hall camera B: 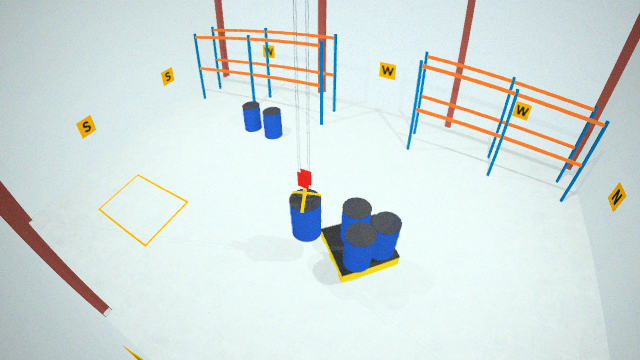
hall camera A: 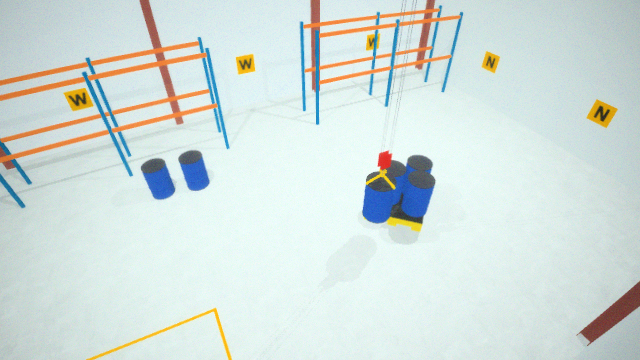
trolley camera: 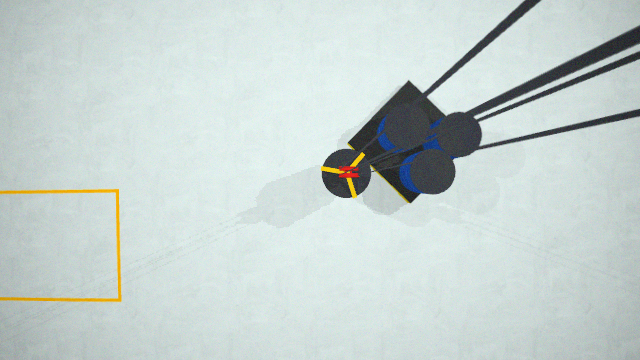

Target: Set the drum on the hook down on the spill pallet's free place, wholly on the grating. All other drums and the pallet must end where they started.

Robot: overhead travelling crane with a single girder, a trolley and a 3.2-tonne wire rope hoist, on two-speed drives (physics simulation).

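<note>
The hook's yellow three-armed gripper [hall camera A: 381, 181] [hall camera B: 305, 196] [trolley camera: 348, 172] is shut on the rim of a blue drum [hall camera A: 377, 204] [hall camera B: 306, 225] [trolley camera: 334, 186]. The drum hangs upright, its shadow apart from it. In hall camera B it hangs left of the spill pallet [hall camera A: 406, 224] [hall camera B: 333, 241] [trolley camera: 408, 93]; in the trolley view it overlaps the pallet's left edge slightly. Three blue drums stand on the pallet: one [hall camera A: 418, 197] [hall camera B: 357, 254] [trolley camera: 433, 172], another [hall camera B: 386, 242] [trolley camera: 459, 134] and a third [hall camera B: 356, 220] [trolley camera: 407, 126]. Bare black grating shows at the pallet's side facing the hung drum.
Two more blue drums stand on the floor, one [hall camera A: 159, 182] [hall camera B: 252, 119] and another [hall camera A: 195, 172] [hall camera B: 273, 125], near a rack [hall camera A: 109, 125] [hall camera B: 321, 85]. A second rack [hall camera A: 317, 80] [hall camera B: 502, 132] stands by the wall. A yellow outline [hall camera A: 152, 334] [hall camera B: 119, 192] [trolley camera: 119, 245] marks the floor.
</note>
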